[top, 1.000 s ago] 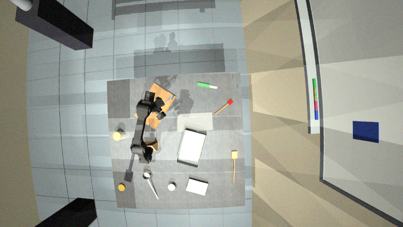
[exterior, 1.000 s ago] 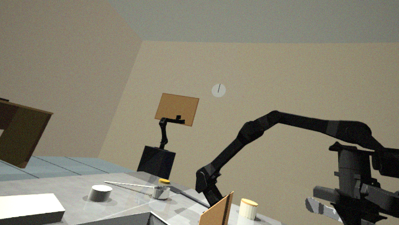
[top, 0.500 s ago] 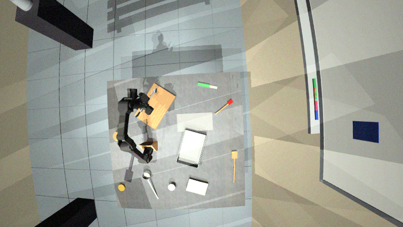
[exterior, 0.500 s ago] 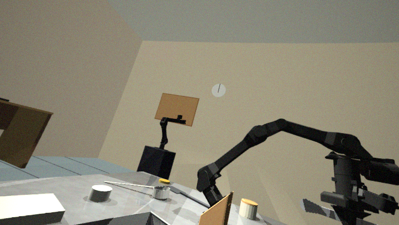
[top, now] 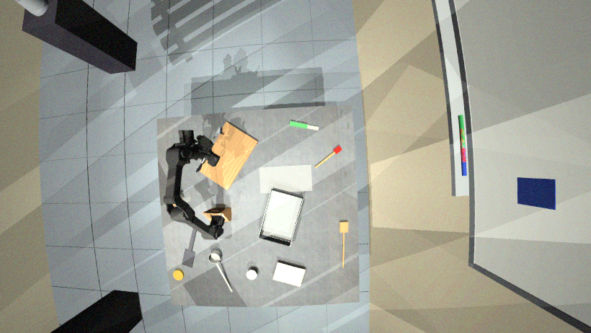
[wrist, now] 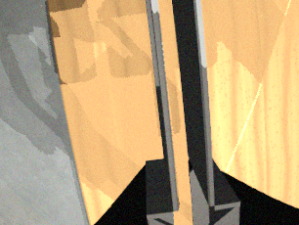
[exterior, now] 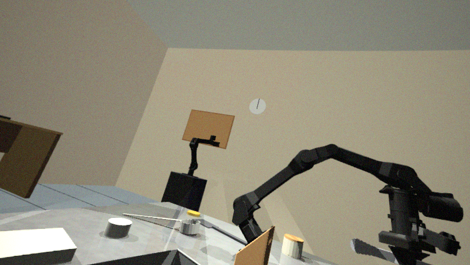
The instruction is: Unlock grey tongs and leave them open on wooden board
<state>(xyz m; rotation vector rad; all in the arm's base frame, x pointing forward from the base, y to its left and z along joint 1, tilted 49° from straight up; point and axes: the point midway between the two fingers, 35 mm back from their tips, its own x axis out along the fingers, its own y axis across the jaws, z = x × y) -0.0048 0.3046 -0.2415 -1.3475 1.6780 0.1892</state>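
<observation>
My gripper tip is now 11 cm above the wooden board, 4 cm short of it and 1 cm to the left of it. From my gripper tip the other things lie so: white box (78 cm to the right, 41 cm ahead, 11 cm below); then roasting tin (40 cm to the right, 37 cm ahead, 9 cm below); then dark spatula (62 cm to the right, 24 cm behind, 12 cm below).
</observation>
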